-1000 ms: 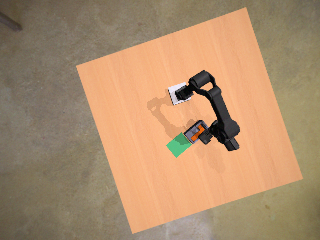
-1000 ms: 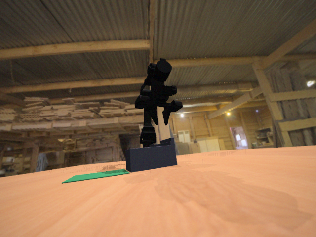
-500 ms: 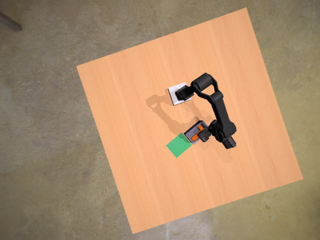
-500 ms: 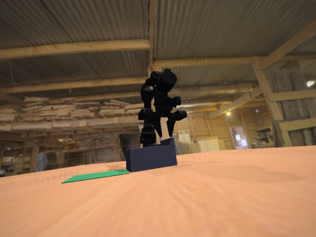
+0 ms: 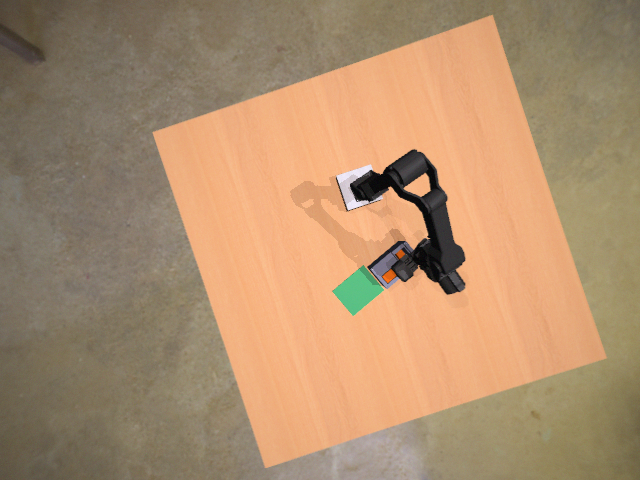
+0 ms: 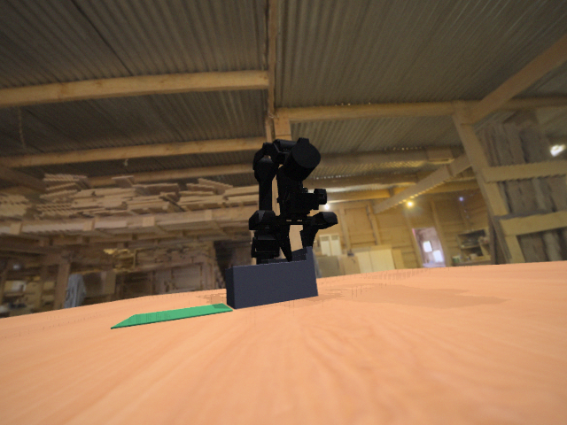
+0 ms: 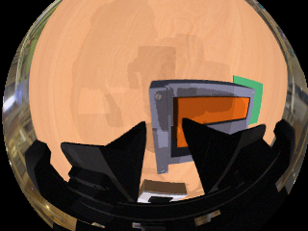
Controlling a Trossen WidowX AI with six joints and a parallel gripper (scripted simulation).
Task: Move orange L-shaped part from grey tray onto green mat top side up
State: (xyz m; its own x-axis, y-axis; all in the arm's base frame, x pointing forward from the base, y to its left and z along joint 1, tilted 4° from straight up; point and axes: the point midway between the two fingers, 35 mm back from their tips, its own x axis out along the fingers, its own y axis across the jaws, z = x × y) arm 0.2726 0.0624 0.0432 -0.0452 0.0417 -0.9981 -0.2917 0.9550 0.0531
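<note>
The orange L-shaped part is 50 mm to the right of my gripper tip, 20 mm below it and 10 mm ahead of it. Round my gripper tip: green mat: 210 mm to the right, 80 mm below, 60 mm ahead.
</note>
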